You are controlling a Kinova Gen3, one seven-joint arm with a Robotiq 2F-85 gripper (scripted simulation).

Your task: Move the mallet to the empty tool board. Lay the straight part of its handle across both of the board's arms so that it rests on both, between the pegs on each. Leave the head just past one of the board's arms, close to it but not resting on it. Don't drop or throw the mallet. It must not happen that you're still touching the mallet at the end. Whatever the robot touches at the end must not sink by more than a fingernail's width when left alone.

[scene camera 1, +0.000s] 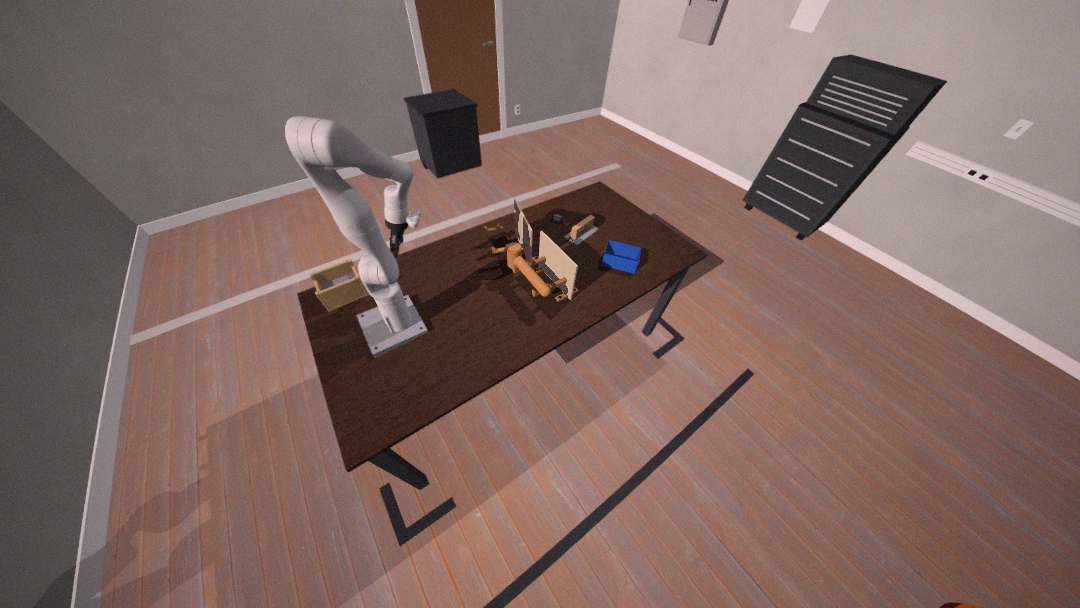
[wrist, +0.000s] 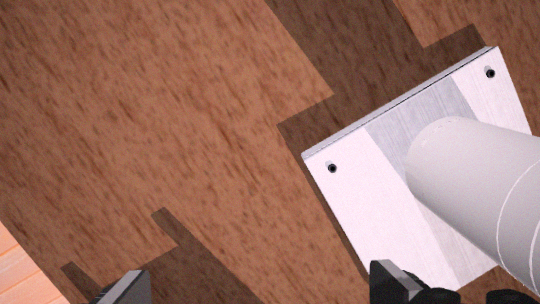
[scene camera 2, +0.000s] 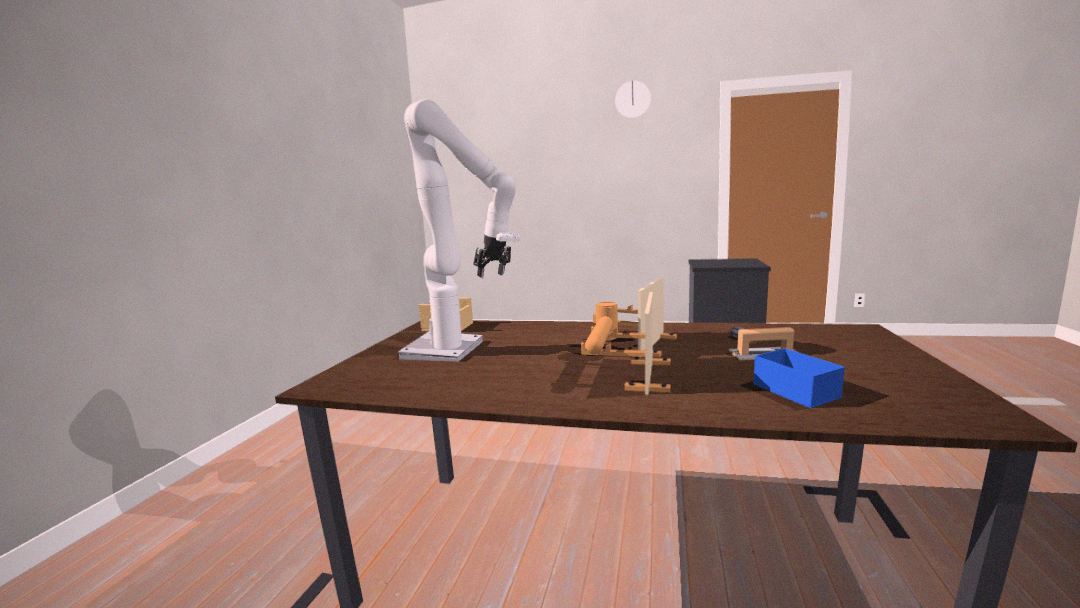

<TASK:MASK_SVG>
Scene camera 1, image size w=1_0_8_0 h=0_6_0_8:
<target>orange mallet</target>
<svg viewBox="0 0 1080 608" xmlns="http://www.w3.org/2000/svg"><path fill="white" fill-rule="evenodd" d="M508 244L508 267L511 269L512 266L518 268L541 296L549 296L551 289L523 259L522 246L518 243Z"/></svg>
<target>blue bin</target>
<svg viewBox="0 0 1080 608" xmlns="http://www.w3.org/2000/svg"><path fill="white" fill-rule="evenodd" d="M608 241L602 266L634 274L639 260L637 262L637 256L639 251L641 252L641 248Z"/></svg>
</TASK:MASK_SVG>
